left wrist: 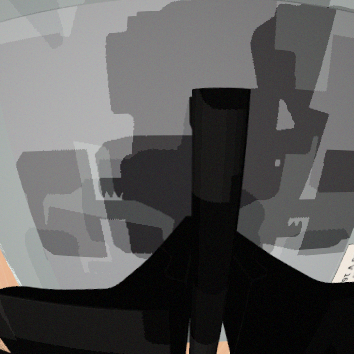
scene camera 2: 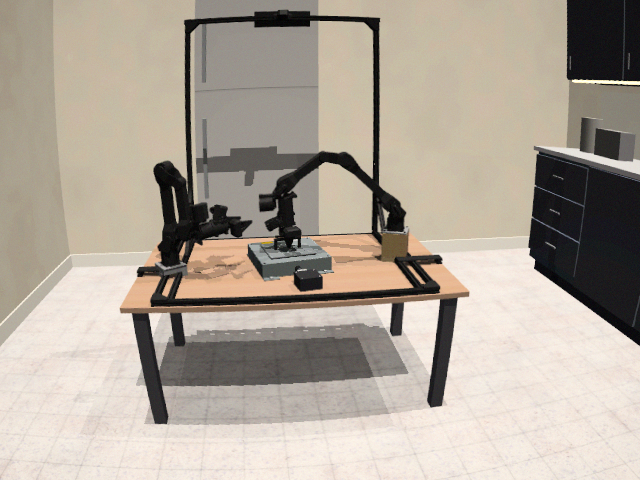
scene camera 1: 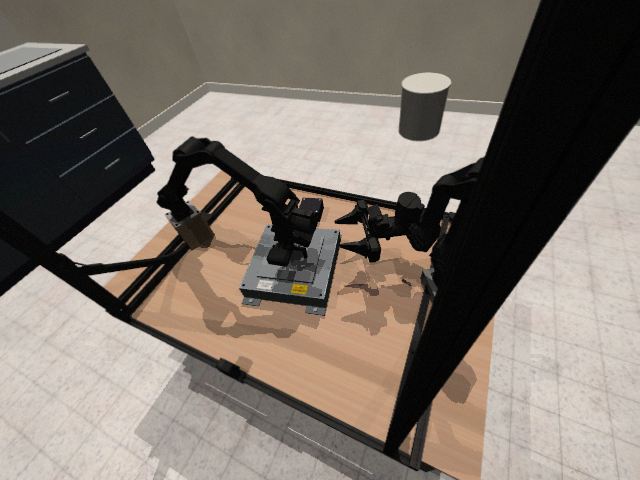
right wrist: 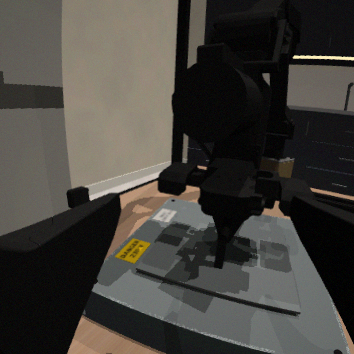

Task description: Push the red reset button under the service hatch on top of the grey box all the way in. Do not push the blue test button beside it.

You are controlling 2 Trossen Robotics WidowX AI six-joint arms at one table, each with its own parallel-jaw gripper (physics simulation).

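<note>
The grey box (scene camera 1: 270,281) (scene camera 2: 270,267) (right wrist: 225,323) sits in the middle of the table. The flat hatch (right wrist: 270,281) (left wrist: 63,105) lies on its top. A black handle bar (left wrist: 219,147) (right wrist: 220,254) stands up from the hatch. My left gripper (scene camera 1: 282,257) (scene camera 2: 288,243) (right wrist: 224,239) (left wrist: 199,223) reaches straight down and is shut on this handle. My right gripper (scene camera 1: 353,232) (scene camera 2: 239,226) is open and empty, hovering beside the box with its fingers pointing toward it. Neither the red button nor the blue button shows in any view.
A yellow danger label (scene camera 1: 299,289) (right wrist: 132,250) and a white label (scene camera 1: 265,284) (right wrist: 164,215) mark the box top. A small black block (scene camera 1: 311,208) (scene camera 2: 308,279) sits on the frame rail by the box. A bin (scene camera 1: 424,105) and a dark cabinet (scene camera 1: 104,157) (scene camera 2: 549,214) stand on the floor.
</note>
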